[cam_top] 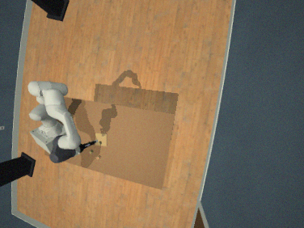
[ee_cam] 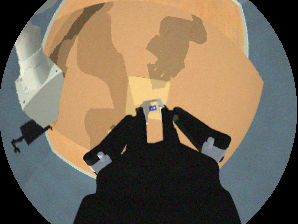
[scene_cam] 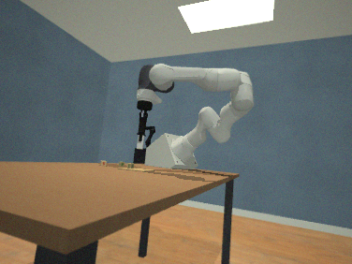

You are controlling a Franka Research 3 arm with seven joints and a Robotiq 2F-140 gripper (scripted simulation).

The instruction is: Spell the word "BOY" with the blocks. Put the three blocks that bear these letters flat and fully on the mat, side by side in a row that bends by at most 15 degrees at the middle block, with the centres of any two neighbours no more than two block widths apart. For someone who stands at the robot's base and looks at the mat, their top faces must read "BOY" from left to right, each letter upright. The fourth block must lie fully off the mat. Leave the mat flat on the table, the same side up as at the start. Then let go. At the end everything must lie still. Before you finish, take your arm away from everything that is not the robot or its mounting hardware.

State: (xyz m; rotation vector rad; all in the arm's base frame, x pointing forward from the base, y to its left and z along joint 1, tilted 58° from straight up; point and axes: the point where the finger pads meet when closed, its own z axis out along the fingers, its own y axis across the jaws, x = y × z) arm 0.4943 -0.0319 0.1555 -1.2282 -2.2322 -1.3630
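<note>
Right now the mat is 10 mm behind my hand, 20 mm to the right of it and 130 mm below it.
</note>
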